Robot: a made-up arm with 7 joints. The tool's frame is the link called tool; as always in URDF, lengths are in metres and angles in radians. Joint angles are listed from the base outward.
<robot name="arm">
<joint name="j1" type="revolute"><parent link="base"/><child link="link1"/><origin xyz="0.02 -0.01 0.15" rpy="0 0 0"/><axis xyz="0.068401 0.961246 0.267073"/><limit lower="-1.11" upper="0.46"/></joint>
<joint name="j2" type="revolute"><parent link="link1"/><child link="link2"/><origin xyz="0.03 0.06 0.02" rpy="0 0 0"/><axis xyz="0.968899 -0.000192 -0.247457"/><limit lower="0.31" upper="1.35"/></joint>
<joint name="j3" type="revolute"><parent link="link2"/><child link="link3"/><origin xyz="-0.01 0.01 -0.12" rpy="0 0 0"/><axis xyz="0.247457 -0.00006 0.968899"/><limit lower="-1.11" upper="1.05"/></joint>
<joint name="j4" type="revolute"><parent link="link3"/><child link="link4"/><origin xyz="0.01 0.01 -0.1" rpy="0 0 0"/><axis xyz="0.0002 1 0.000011"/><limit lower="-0.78" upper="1.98"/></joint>
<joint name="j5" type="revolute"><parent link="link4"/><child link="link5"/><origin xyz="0.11 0.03 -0.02" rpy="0 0 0"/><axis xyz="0.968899 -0.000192 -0.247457"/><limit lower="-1.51" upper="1.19"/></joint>
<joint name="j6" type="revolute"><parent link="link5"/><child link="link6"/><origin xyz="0.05 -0.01 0" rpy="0 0 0"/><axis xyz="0.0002 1 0.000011"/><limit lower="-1.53" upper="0.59"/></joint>
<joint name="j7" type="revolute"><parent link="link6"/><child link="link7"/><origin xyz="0.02 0.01 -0.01" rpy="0 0 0"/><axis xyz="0.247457 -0.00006 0.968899"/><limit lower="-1.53" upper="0.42"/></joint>
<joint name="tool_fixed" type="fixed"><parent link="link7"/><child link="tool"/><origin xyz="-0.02 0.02 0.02" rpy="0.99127 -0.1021 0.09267"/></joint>
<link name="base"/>
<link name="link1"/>
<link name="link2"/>
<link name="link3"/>
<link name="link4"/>
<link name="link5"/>
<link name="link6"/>
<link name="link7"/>
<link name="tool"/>
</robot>
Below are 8 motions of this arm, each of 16 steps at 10 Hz.
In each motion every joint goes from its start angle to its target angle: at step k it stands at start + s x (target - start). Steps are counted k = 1, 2, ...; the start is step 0. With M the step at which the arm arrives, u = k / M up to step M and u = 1 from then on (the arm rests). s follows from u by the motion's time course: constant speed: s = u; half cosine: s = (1 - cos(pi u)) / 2; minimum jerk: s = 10 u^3 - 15 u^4 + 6 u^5.
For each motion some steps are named. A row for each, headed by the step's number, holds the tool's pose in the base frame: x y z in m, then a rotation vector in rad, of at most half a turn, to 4 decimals.
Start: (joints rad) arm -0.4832 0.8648 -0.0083 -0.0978 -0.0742 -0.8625 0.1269
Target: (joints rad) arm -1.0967 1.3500 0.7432 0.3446 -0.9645 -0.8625 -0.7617
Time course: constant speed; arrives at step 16
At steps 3, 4, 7, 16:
3: 0.2704 0.2251 0.2191 1.3248 -1.7337 0.5340
4: 0.2645 0.2346 0.2382 1.3374 -1.7597 0.5680
7: 0.2365 0.2619 0.2918 1.3531 -1.8525 0.6859
16: 0.0872 0.3329 0.3827 1.2178 -2.2857 1.1462

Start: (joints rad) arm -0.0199 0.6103 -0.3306 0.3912 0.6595 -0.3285 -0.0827
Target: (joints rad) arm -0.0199 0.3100 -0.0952 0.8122 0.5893 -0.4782 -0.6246
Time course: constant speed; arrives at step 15
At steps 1, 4, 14, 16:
1: 0.2159 0.1771 -0.0788 1.8687 -0.4143 -0.9224
4: 0.2139 0.1805 -0.0913 1.7614 -0.3200 -1.0030
14: 0.1936 0.1823 -0.1397 1.3010 -0.0890 -1.2195
16: 0.1905 0.1813 -0.1450 1.2480 -0.0738 -1.2364

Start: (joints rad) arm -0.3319 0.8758 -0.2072 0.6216 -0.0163 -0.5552 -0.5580
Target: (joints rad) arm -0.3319 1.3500 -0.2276 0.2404 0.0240 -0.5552 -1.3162
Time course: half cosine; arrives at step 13
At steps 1, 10, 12, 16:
1: 0.2978 0.2672 0.0442 1.6343 -0.4733 -0.7363
10: 0.3204 0.2438 0.1592 1.7382 -0.5001 -1.6966
12: 0.3211 0.2362 0.1708 1.7371 -0.4664 -1.8315
16: 0.3212 0.2351 0.1723 1.7365 -0.4612 -1.8493

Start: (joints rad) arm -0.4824 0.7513 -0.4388 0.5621 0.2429 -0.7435 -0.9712
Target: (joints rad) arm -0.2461 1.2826 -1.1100 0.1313 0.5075 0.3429 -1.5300
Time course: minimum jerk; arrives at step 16
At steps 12, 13, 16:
12: 0.2504 0.1807 -0.0520 1.0972 0.7885 -2.6021
13: 0.2414 0.1845 -0.0555 1.0554 0.9025 -2.6216
16: 0.2332 0.1881 -0.0581 1.0171 1.0038 -2.6341

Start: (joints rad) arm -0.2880 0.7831 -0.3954 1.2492 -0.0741 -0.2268 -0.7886
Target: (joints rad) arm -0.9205 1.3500 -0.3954 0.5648 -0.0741 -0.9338 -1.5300
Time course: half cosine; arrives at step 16
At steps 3, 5, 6, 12, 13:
3: 0.2596 0.3161 -0.0364 1.2715 0.4538 -1.0679
5: 0.2942 0.3130 0.0091 1.3495 0.2066 -1.1422
6: 0.3120 0.3089 0.0398 1.4035 0.0581 -1.1970
12: 0.3414 0.2507 0.2438 1.8640 -0.6982 -1.6626
13: 0.3355 0.2417 0.2650 1.9323 -0.7565 -1.7267

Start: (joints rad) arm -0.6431 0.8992 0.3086 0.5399 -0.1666 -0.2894 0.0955
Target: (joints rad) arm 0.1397 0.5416 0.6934 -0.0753 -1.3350 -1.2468 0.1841
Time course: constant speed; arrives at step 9
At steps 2, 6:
2: 0.2543 0.3038 0.1399 1.2451 -0.6595 1.0027
6: 0.1875 0.3106 0.0697 0.6828 -0.8792 1.4575

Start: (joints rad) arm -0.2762 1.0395 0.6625 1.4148 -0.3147 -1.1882 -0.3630
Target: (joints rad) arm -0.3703 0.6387 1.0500 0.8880 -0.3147 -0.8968 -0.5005
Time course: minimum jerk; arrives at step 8
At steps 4, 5, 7, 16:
4: 0.1273 0.3979 0.0562 1.5689 -0.4085 0.9403
5: 0.1289 0.3890 0.0438 1.4715 -0.4467 1.0034
7: 0.1272 0.3775 0.0309 1.3697 -0.4819 1.0750
16: 0.1269 0.3768 0.0301 1.3638 -0.4838 1.0793

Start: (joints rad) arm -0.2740 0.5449 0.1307 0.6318 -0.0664 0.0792 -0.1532
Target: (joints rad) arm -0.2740 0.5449 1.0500 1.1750 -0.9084 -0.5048 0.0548
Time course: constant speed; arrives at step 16
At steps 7, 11, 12, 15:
7: 0.1865 0.3277 -0.0238 1.0028 0.3931 0.7297
11: 0.1382 0.3418 -0.0368 0.7608 0.4246 1.1855
12: 0.1265 0.3426 -0.0410 0.6961 0.4341 1.3009
15: 0.0937 0.3390 -0.0552 0.4894 0.4694 1.6467

